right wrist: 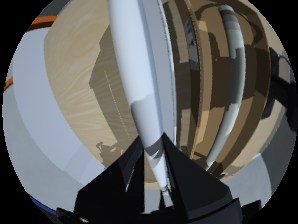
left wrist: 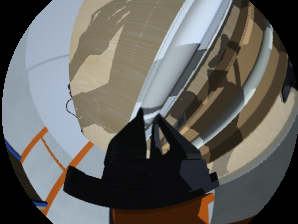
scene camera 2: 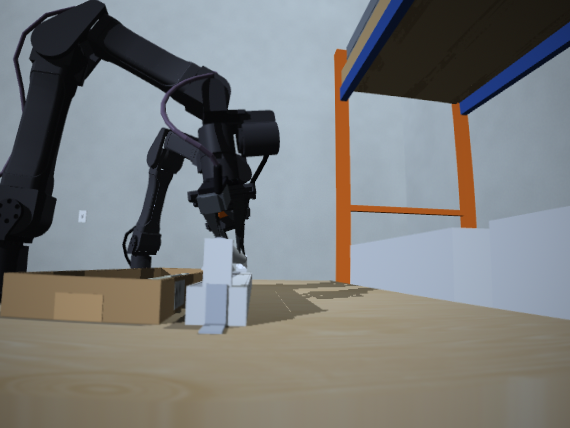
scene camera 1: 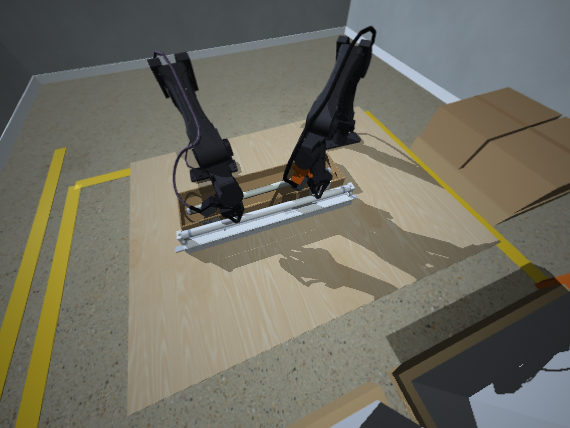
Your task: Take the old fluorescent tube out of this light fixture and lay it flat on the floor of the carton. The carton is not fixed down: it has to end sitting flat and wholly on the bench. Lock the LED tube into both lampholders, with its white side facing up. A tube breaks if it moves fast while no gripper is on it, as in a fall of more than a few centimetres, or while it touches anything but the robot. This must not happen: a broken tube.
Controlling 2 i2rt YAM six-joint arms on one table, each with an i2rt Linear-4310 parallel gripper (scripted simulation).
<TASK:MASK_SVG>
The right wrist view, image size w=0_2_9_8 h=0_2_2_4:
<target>my right gripper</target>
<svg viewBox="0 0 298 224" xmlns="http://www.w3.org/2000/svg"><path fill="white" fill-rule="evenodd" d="M261 200L257 200L241 207L239 198L232 198L229 186L181 152L164 132L162 134L163 148L175 212L143 213L145 212L144 148L138 135L123 155L78 191L73 212L59 207L56 209L56 223L247 224L262 209Z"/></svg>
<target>old fluorescent tube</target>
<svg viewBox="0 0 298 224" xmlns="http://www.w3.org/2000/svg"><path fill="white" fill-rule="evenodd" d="M226 4L219 6L218 9L225 25L230 50L229 93L219 132L208 157L202 165L202 168L206 171L221 152L231 133L240 108L245 83L243 37L232 7Z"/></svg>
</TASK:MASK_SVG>
